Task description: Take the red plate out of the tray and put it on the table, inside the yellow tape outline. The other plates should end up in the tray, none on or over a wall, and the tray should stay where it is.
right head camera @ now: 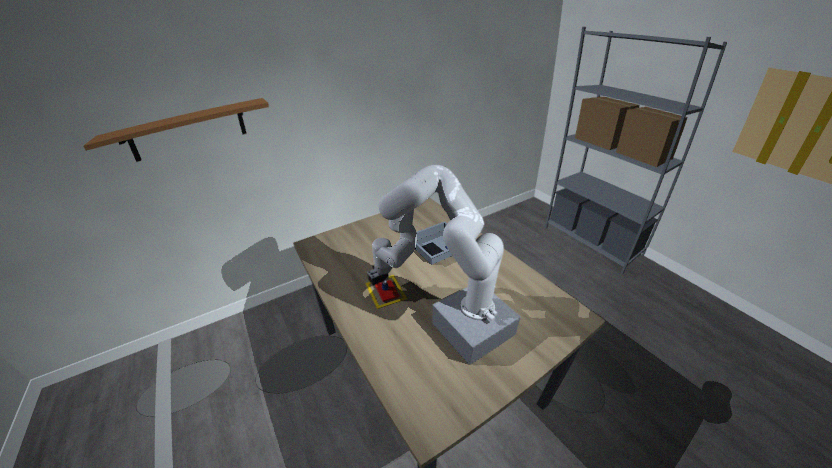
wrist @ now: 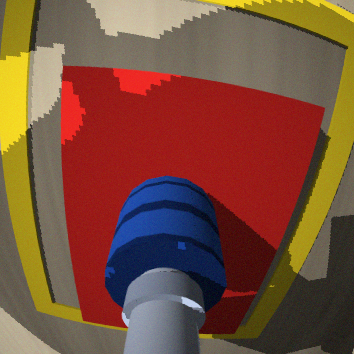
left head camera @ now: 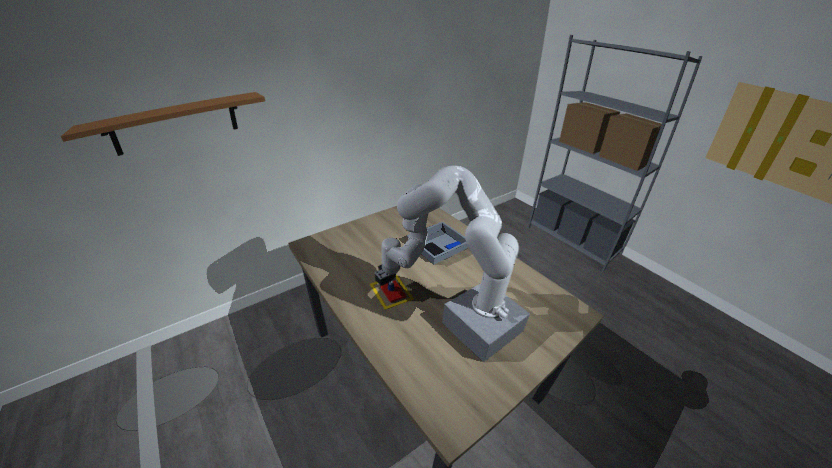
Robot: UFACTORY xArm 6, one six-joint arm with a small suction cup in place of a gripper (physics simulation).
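Places are measured from the arm's base along level axes (x left, y ahead, z down), in millimetres.
Where they show: hand, its tool point: [right head camera: 385, 289] [wrist: 168, 203] [left head camera: 391, 290]; arm's base, origin of its link: [right head camera: 477, 307] [left head camera: 488, 305].
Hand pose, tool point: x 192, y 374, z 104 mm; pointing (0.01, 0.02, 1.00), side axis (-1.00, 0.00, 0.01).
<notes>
Each offset is from my tool point to the top centre of the thing. "spot": to the spot under its first point. Level surfaces: height alone.
The red plate {dx -2, dy -12, dz -11 mm} [left head camera: 394, 294] [right head camera: 386, 294] [wrist: 200, 125] is at the blue suction cup of my gripper [left head camera: 390, 286] [right head camera: 384, 285] [wrist: 166, 215]. The plate is level, at or very close to the table top, inside the yellow tape outline {spot: dx +60, dy +0, dz +2 mm} [left head camera: 379, 296] [right head camera: 372, 295] [wrist: 20, 200] in both head views. In the wrist view its lower edge overlaps the tape's inner edge. Whether it touches the table is hard to tell. The grey-blue tray {dx -386, dy +132, dz -47 mm} [left head camera: 450, 254] [right head camera: 442, 257] stands further back with a black plate {dx -330, dy +104, dz -9 mm} [left head camera: 433, 248] [right head camera: 432, 249] and a blue plate {dx -448, dy +67, dz -9 mm} [left head camera: 452, 245] inside. The arm hides part of the tray.
The arm stands on a grey block [left head camera: 485, 334] [right head camera: 474, 337] on the wooden table {dz +3 mm} [left head camera: 436, 378] [right head camera: 424, 384]. A metal rack [left head camera: 622, 105] with boxes stands behind the table, near the far wall. A brown shelf [left head camera: 168, 111] [right head camera: 180, 122] hangs on the left wall.
</notes>
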